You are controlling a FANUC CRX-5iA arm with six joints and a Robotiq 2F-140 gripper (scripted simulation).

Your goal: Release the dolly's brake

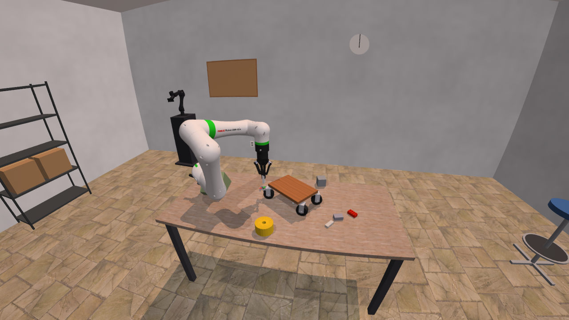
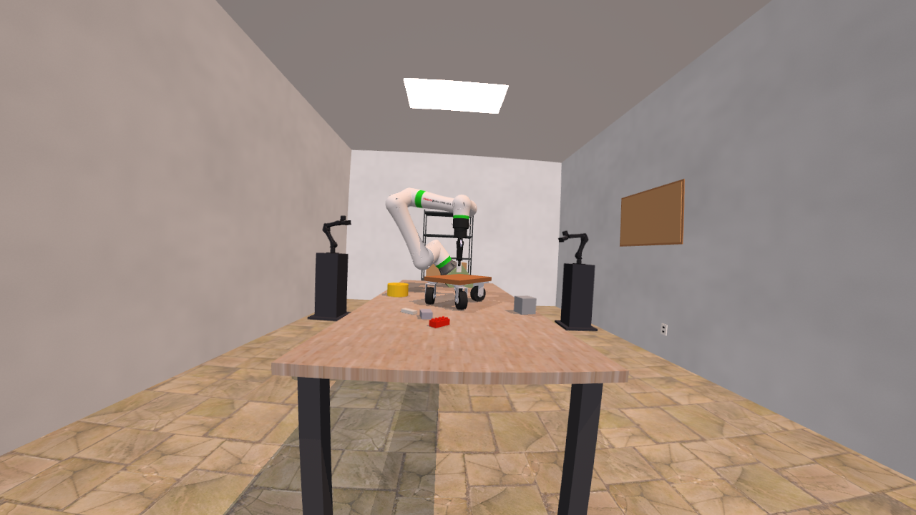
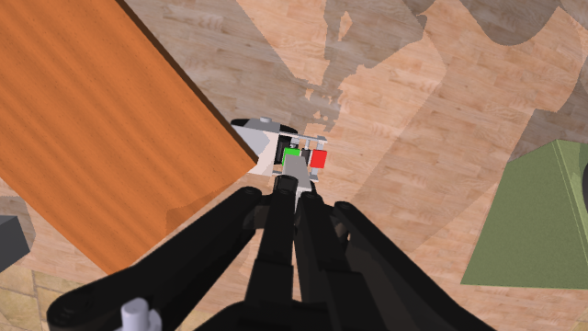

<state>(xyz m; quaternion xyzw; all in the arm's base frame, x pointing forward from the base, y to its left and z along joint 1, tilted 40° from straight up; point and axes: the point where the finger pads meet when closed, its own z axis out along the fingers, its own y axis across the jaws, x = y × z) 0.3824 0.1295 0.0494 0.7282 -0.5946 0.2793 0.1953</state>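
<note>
My gripper is now 1 cm past the brake pedal and 8 cm above it. From my hand the other things lie so: yellow ring 11 cm ahead, 32 cm to the right, 14 cm below; grey cube 39 cm ahead, 29 cm to the left, 13 cm below; pale bar 49 cm ahead, 18 cm to the right, 16 cm below.
</note>
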